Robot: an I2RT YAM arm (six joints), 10 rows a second.
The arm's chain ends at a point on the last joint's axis. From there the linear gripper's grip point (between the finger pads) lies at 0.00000 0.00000 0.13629 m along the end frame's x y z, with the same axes.
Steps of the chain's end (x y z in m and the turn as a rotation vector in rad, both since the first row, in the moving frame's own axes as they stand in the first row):
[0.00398, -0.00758, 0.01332, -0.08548, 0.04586, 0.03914]
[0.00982, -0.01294, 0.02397, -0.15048, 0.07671, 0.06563]
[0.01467, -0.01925, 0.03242, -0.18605, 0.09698, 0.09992]
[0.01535, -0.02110, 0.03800, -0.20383, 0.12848, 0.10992]
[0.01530, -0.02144, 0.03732, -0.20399, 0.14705, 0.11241]
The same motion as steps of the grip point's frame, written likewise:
[0.00999, 0.00417, 0.01268, -0.08548, 0.04586, 0.03914]
[0.01955, 0.00780, 0.02203, -0.15048, 0.07671, 0.06563]
[0.02651, 0.00654, 0.02943, -0.18605, 0.09698, 0.09992]
[0.03114, 0.00731, 0.03407, -0.20383, 0.12848, 0.10992]
[0.03354, 0.00713, 0.03304, -0.20399, 0.14705, 0.11241]

